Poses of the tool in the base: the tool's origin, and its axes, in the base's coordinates. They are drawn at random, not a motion.
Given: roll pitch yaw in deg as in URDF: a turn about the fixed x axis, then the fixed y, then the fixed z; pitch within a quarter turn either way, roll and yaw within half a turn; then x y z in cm.
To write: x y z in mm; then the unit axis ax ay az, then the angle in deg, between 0 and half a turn. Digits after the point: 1 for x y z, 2 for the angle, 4 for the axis.
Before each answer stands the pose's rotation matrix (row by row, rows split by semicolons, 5 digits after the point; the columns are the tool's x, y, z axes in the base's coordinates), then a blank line. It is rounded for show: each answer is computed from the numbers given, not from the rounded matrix.
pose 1, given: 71.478 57.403 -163.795 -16.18 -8.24 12.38
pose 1, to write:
-0.51732 -0.67845 -0.52162; -0.15035 -0.52798 0.83584; -0.84248 0.51082 0.17114

-161.8 -82.4 123.8 -0.4655 0.4596 0.7564 159.57
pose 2, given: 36.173 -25.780 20.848 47.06 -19.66 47.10
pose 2, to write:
0.84151 -0.52718 -0.11804; 0.32047 0.66303 -0.67653; 0.43492 0.53148 0.72689

470.6 -196.6 471.0 0.7665 -0.3509 0.5379 52.00
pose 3, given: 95.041 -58.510 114.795 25.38 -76.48 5.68
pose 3, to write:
-0.21906 0.43600 0.87288; 0.47420 -0.73428 0.48577; 0.85273 0.52033 -0.04590

253.8 -764.8 56.8 0.6248 0.3643 0.6906 178.42
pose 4, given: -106.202 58.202 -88.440 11.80 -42.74 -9.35
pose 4, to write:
0.01434 -0.30114 0.95347; -0.52673 0.80826 0.26320; -0.84991 -0.50600 -0.14703

118.0 -427.4 -93.5 -0.3898 0.9138 -0.1143 99.34
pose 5, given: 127.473 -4.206 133.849 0.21 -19.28 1.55
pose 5, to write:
-0.69089 0.47907 0.54144; 0.71923 0.37949 0.58198; 0.07334 0.79150 -0.60675

2.1 -192.8 15.5 0.3700 0.8266 0.4241 163.55
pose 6, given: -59.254 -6.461 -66.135 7.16 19.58 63.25
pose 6, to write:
0.40201 0.50665 0.76269; -0.90869 0.11839 0.40032; 0.11253 -0.85398 0.50799

71.6 195.8 632.5 -0.6272 0.3251 -0.7077 89.19
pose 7, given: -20.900 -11.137 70.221 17.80 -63.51 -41.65
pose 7, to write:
0.33202 -0.85577 -0.39675; 0.92328 0.38097 -0.04908; 0.19316 -0.35002 0.91661

178.0 -635.1 -416.5 -0.1585 -0.3108 0.9372 71.65
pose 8, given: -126.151 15.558 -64.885 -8.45 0.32 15.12
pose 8, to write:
0.40888 -0.62606 0.66397; -0.87228 -0.05428 0.48598; -0.26821 -0.77788 -0.56830

-84.5 3.2 151.2 -0.7951 0.5864 -0.1549 127.36
